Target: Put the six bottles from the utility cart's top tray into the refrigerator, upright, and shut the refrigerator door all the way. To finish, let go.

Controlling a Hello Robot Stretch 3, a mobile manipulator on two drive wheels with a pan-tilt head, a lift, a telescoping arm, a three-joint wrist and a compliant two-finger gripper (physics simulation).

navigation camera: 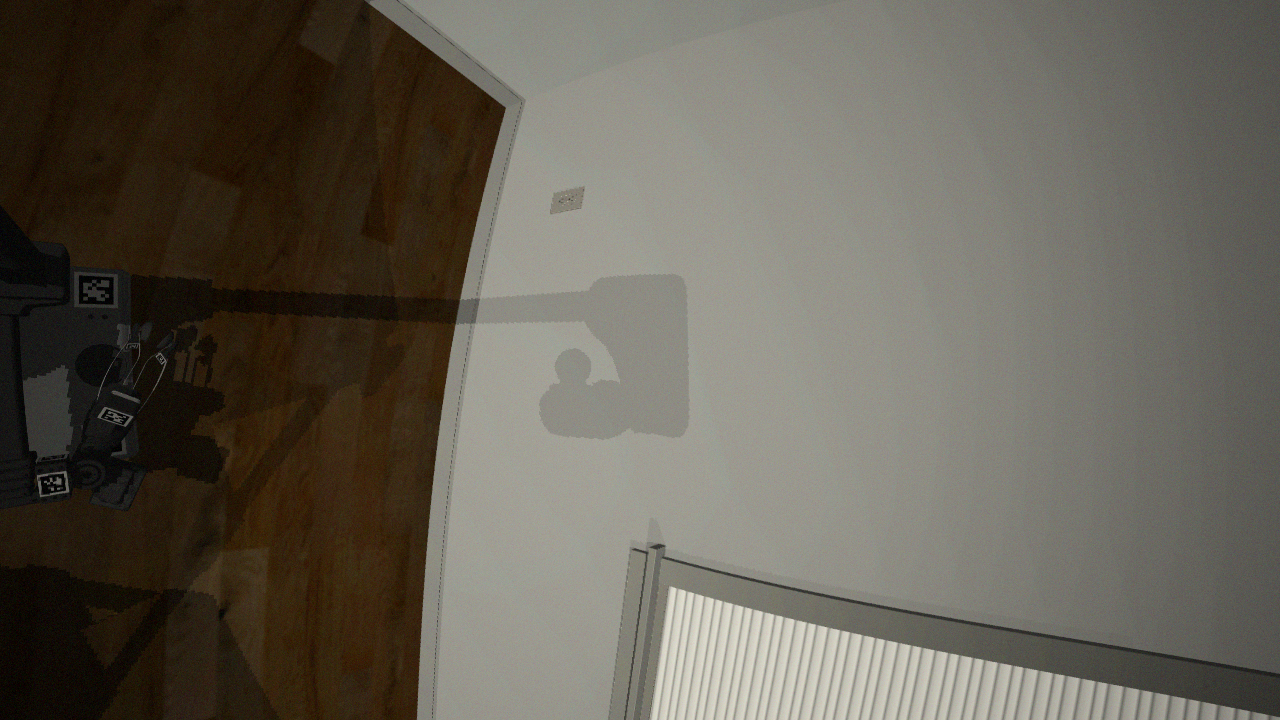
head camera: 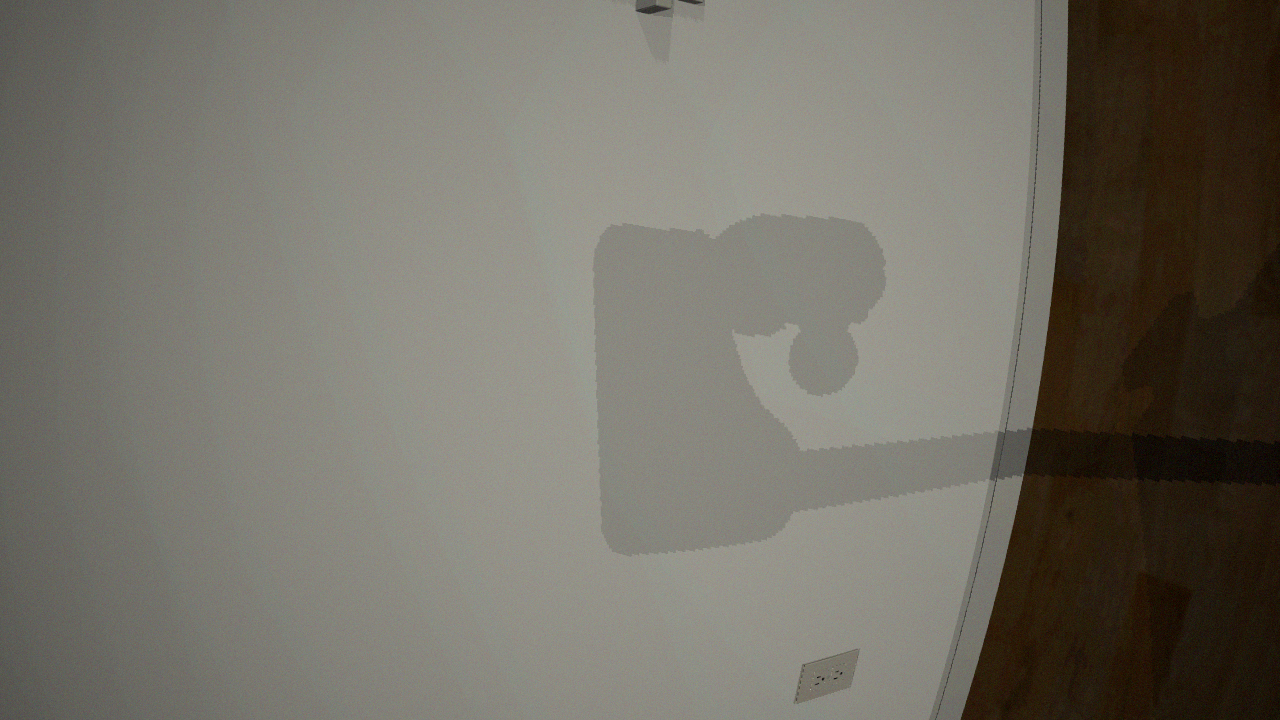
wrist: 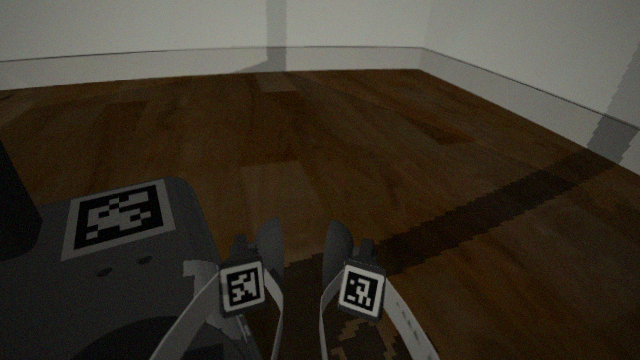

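Seen in the pictures: gripper, between the fingertips: (navigation camera: 161,327); robot's base, origin of its link: (navigation camera: 101,361).
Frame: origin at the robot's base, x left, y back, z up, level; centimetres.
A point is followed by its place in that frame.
My gripper (navigation camera: 152,341) {y -9.5, x 6.7, z 15.0 cm} (wrist: 304,242) {y -9.5, x 6.7, z 15.0 cm} is open and empty, its two fingertips a moderate gap apart, with floor showing between them in the wrist view. It is folded in low over my base (navigation camera: 44,344) {y 7.1, x 3.8, z 16.0 cm} (wrist: 125,285), beside the base's marker tag in the wrist view. The six bottles, the utility cart and the refrigerator do not show in the current views.
A pale wall (head camera: 358,358) {y -89.9, x -2.6, z 109.3 cm} (navigation camera: 895,313) {y -92.7, x 10.4, z 125.5 cm} (wrist: 150,25) with a baseboard (wrist: 350,59) rises from the wood floor (head camera: 1163,179) {y -61.7, x -30.3, z 0.1 cm} (navigation camera: 313,179) {y -42.8, x 45.6, z 0.1 cm} (wrist: 200,125). A power outlet (head camera: 826,676) {y -99.3, x 44.2, z 40.6 cm} (navigation camera: 567,199) {y -99.5, x 44.6, z 40.3 cm} is on it. A grey-framed ribbed panel (navigation camera: 805,662) {y -78.1, x -55.7, z 116.1 cm} is at lower right. My shadow falls on the wall.
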